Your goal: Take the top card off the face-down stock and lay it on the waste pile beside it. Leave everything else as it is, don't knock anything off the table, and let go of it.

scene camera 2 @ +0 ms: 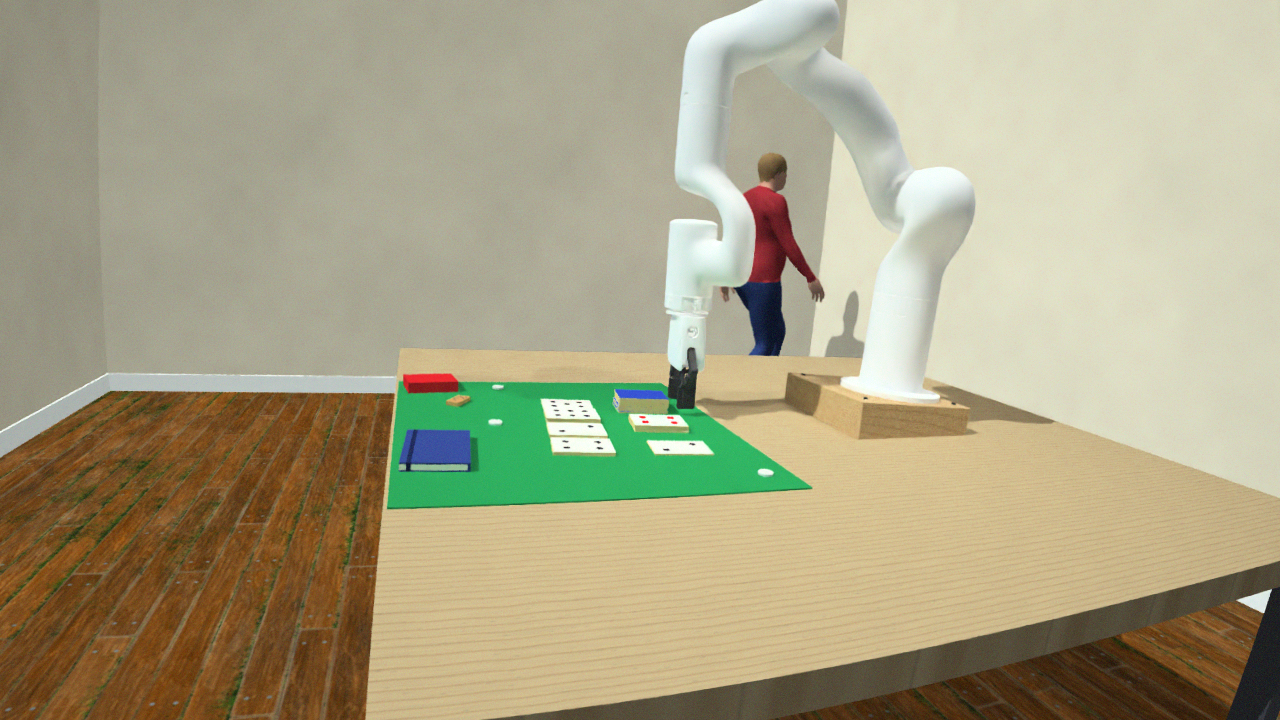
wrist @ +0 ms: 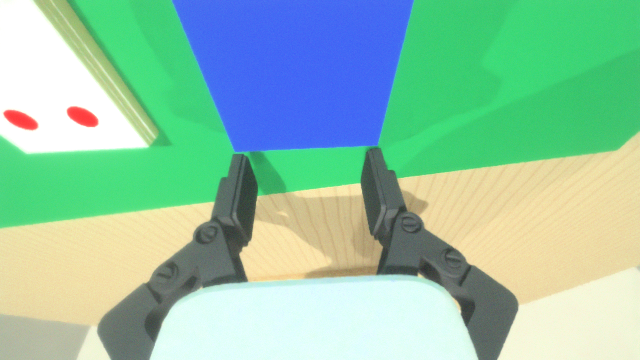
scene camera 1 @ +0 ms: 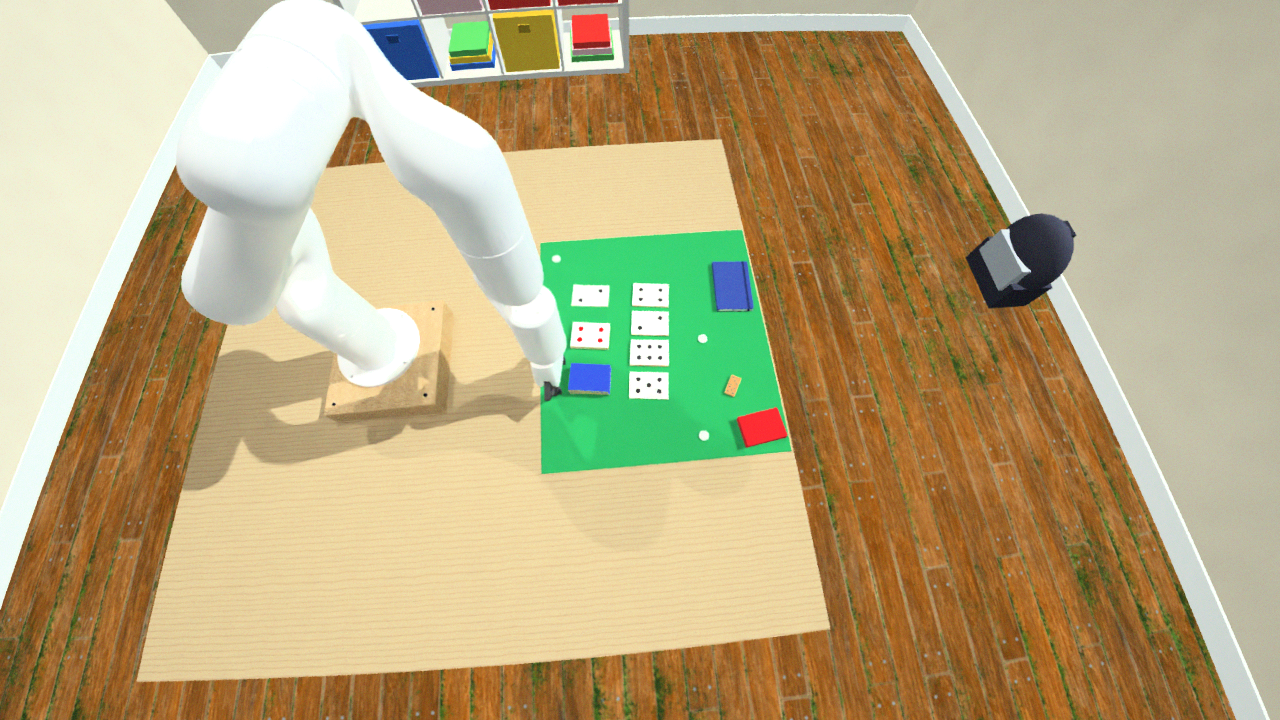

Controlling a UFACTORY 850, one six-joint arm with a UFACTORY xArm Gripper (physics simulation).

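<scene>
The face-down stock is a squared pile with a blue top card, lying on the green mat. The waste pile lies beside it, face up with red dots. My gripper is open and empty. It points down at the robot-side end of the stock, low over the mat's edge. In the wrist view its fingertips appear close to the stock's two near corners; whether they touch it I cannot tell.
A white card with black dots lies beyond the waste pile. A column of face-up cards lies farther out. A dark blue notebook, red box and small orange block are also there.
</scene>
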